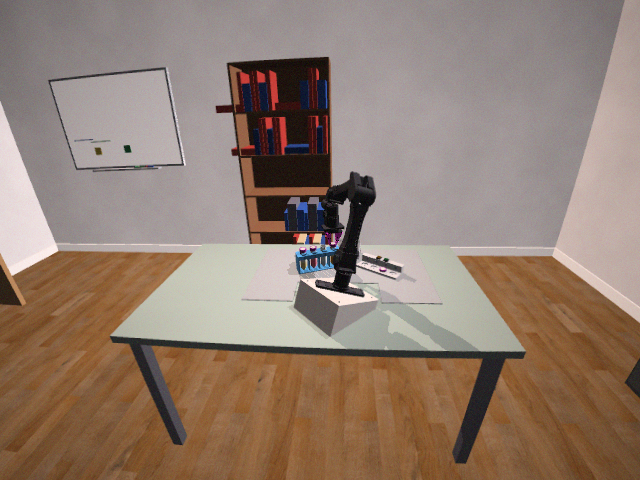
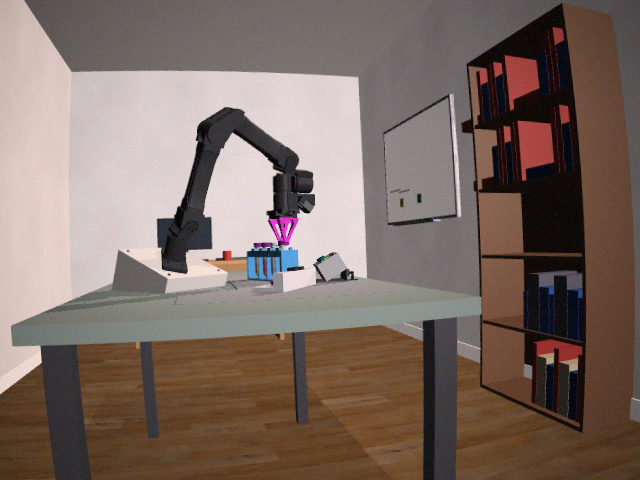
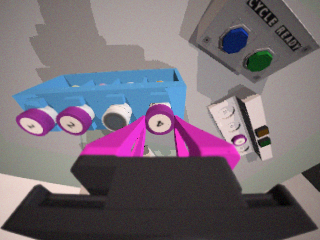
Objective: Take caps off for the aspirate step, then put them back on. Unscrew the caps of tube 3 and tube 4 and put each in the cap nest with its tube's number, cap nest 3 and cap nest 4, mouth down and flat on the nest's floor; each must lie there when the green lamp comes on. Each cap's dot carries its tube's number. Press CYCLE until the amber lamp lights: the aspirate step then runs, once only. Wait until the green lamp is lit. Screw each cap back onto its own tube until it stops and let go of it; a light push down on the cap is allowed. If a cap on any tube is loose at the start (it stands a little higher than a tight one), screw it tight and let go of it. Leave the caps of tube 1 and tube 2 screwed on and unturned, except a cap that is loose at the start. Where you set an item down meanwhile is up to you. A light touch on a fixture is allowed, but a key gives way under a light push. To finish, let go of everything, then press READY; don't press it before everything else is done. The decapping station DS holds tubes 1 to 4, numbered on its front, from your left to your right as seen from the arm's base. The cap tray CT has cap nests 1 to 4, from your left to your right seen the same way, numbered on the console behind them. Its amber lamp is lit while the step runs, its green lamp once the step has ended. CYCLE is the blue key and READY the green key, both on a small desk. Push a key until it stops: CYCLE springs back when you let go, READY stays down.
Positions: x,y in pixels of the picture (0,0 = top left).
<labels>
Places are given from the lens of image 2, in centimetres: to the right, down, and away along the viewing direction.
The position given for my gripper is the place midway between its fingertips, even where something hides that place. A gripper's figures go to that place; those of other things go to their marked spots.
my gripper [image 2: 283,242]: -11, 1, 148
grey key desk [image 2: 333,264]: 4, 7, 137
</labels>
